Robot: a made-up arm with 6 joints.
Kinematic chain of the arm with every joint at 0, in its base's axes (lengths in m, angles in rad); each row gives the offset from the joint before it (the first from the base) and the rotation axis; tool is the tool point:
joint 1: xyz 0 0 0.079 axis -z
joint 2: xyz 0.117 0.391 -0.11 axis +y
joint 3: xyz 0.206 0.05 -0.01 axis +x
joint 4: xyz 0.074 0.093 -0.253 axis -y
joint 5: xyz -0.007 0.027 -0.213 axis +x
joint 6: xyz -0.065 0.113 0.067 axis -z
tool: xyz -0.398 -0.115 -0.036
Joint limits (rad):
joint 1: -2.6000..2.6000
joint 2: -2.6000..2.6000
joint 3: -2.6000..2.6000
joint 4: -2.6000..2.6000
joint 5: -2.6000..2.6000
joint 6: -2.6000..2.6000
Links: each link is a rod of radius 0.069 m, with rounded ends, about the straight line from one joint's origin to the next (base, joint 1, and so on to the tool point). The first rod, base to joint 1, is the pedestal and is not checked.
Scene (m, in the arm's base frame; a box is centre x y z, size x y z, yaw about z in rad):
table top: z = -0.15
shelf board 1: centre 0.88 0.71 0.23 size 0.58 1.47 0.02 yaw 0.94
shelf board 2: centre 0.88 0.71 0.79 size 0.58 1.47 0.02 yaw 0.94
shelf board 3: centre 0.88 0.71 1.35 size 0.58 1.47 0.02 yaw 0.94
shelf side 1: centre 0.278 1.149 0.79 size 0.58 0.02 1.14 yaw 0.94
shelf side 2: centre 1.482 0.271 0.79 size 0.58 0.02 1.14 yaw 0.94
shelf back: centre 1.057 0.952 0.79 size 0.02 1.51 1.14 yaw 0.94
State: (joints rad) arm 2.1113 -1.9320 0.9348 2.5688 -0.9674 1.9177
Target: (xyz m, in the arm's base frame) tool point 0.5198 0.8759 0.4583
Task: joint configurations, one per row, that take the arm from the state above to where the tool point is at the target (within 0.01 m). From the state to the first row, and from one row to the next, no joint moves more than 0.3 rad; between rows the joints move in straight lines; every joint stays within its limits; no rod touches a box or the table.
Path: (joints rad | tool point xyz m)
1: 1.8307 -2.0333 0.9407 2.4238 -0.9529 1.8264 | 0.7152 0.4535 0.4421
2: 1.5500 -2.1347 0.9467 2.2787 -0.9384 1.7352 | 0.6466 0.6708 0.4585
3: 1.2694 -2.2360 0.9526 2.1337 -0.9239 1.6439 | 0.5198 0.8759 0.4584

